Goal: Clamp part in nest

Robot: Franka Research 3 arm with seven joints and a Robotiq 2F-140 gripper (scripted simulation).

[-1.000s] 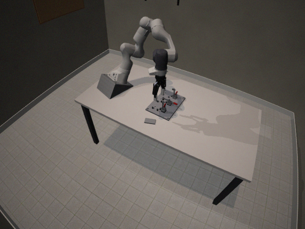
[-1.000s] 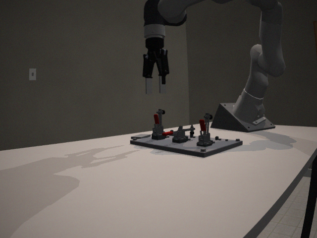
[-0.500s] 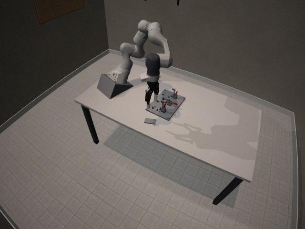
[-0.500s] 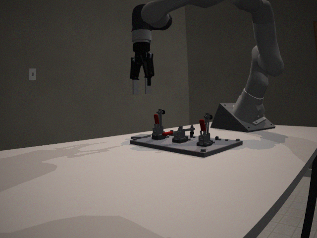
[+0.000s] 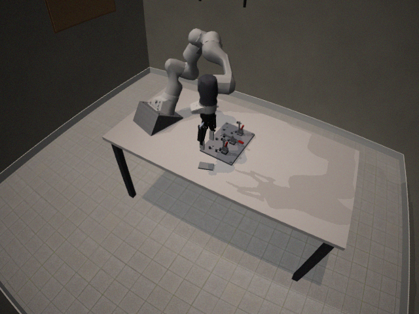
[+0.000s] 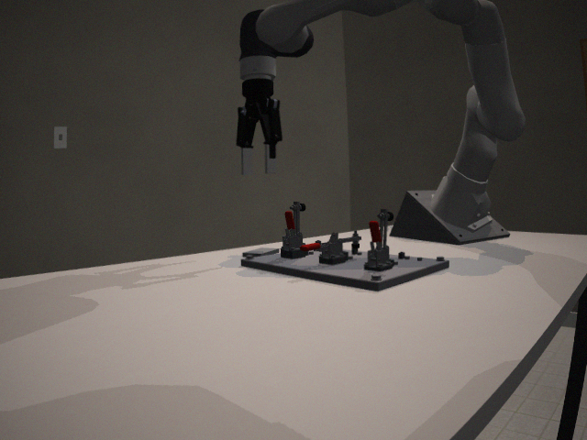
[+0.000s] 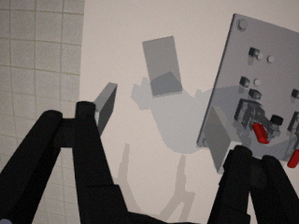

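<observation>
Now: hand 210 mm above the grey block part. Also, from my hand: fixture (40 mm behind, 260 mm to the left, 210 mm below).
</observation>
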